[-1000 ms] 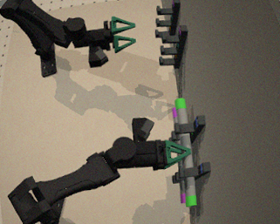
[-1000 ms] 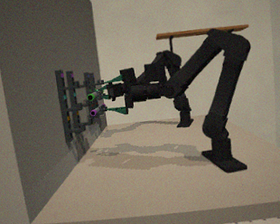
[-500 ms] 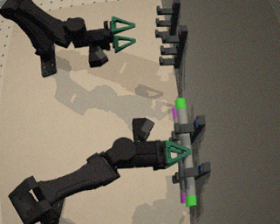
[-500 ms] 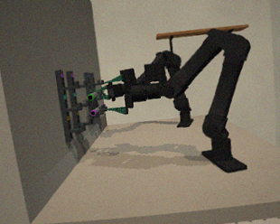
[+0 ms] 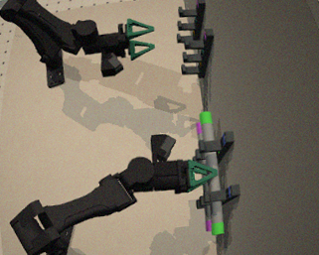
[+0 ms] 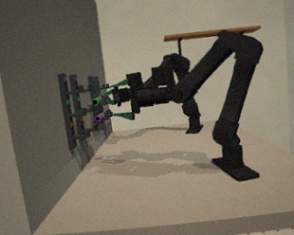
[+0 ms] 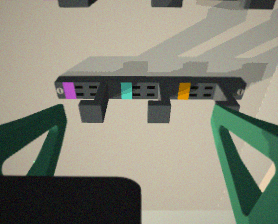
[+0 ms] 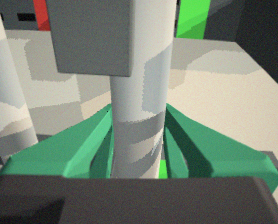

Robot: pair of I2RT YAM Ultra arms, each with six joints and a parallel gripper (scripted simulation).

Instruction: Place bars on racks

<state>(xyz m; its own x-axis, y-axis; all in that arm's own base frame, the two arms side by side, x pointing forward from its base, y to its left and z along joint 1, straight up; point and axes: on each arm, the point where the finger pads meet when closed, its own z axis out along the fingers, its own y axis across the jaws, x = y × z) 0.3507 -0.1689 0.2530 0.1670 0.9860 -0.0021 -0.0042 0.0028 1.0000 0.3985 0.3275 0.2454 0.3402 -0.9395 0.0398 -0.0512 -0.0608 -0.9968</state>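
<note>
Right now my right hand is right at the green-ended bar. The rest, counted from my right hand: magenta-ended bar: 8 cm below, 1 cm to the left; then dark wall: 19 cm to the left, 18 cm above, 10 cm ahead.
</note>
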